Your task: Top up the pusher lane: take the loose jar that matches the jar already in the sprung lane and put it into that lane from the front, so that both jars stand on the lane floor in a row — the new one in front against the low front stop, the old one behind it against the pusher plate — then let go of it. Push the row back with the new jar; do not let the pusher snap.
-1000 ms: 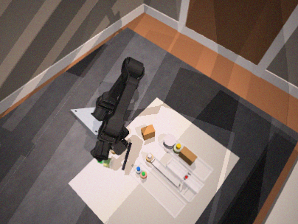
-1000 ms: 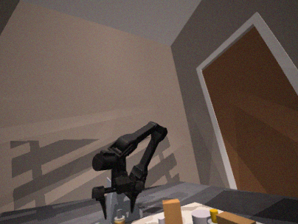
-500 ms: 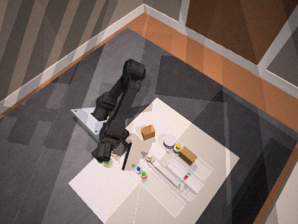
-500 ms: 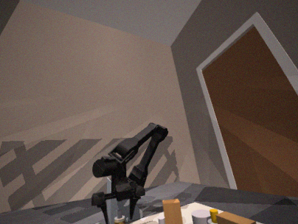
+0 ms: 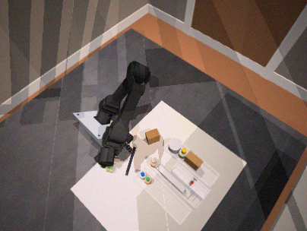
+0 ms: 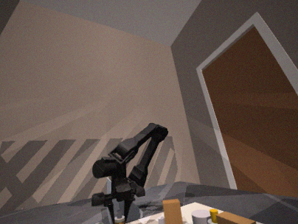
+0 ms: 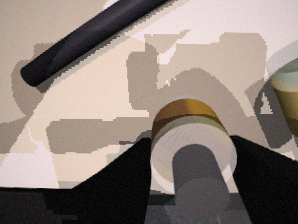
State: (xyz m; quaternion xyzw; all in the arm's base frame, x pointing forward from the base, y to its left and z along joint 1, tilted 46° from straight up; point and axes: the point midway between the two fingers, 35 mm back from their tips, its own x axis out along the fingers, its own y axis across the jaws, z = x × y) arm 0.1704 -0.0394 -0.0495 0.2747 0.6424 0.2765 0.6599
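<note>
My gripper tip is now 70 mm short of the black rod, 20 mm to the right of it and 20 mm above it. From my gripper tip the other things lie so: yellow-lidded jar 230 mm ahead, 210 mm to the left, 20 mm above; grey round thing 180 mm ahead, 210 mm to the left; green-lidded jar 10 mm ahead, 70 mm to the right.
</note>
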